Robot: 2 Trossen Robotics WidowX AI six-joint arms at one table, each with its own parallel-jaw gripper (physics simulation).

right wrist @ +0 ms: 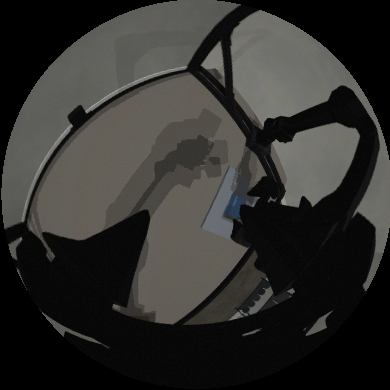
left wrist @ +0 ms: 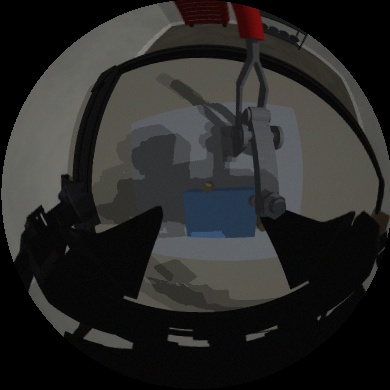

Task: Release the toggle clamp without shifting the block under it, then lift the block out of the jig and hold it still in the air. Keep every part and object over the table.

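Places are measured from the left arm's base along level axes (x right, y ahead, z up), in millimetres.
Where they show: left gripper, fingertip midpoint: [left wrist: 210, 208]; right gripper, fingertip midpoint: [right wrist: 194, 212]; left arm's base at its link origin: [right wrist: 261, 138] [left wrist: 70, 210].
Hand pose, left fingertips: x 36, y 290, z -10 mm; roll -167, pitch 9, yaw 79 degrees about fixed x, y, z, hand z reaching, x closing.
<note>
Things, the pixels of their top centre, and the offset from my left fingertips. "pt": a spot on its surface instead.
- blue block at its top centre: [left wrist: 220, 215] [right wrist: 237, 207] dz -5, dx +10, dy +7 mm
- pale jig plate at its top centre: [left wrist: 214, 187] [right wrist: 237, 207] dz -28, dx -15, dy +5 mm
- brass pin at its top centre: [left wrist: 206, 187] dz +3, dx -19, dy +1 mm
- toggle clamp at a spot on its surface: [left wrist: 265, 160] pt dz +28, dx -31, dy +42 mm
The blue block [left wrist: 220, 215] [right wrist: 234, 206] sits on the pale jig plate [left wrist: 292, 175] [right wrist: 215, 220], with a brass pin [left wrist: 208, 187] at its far edge. The toggle clamp [left wrist: 265, 160] stands on the plate, its grey bar ending in a bolt at the block's right edge; whether its tip presses on the block cannot be told. Its red handle [left wrist: 249, 22] rises at the top of the left wrist view. My left gripper [left wrist: 210, 208] is open and empty above the block, its right finger near the clamp's tip. My right gripper [right wrist: 194, 212] is open and empty, away from the jig.
In the right wrist view the dark left arm [right wrist: 367, 145] reaches in from the right, over the jig and partly covering it. A dark frame rail [left wrist: 205, 51] runs along the table's far edge. A red cabinet [left wrist: 204, 12] stands beyond the table.
</note>
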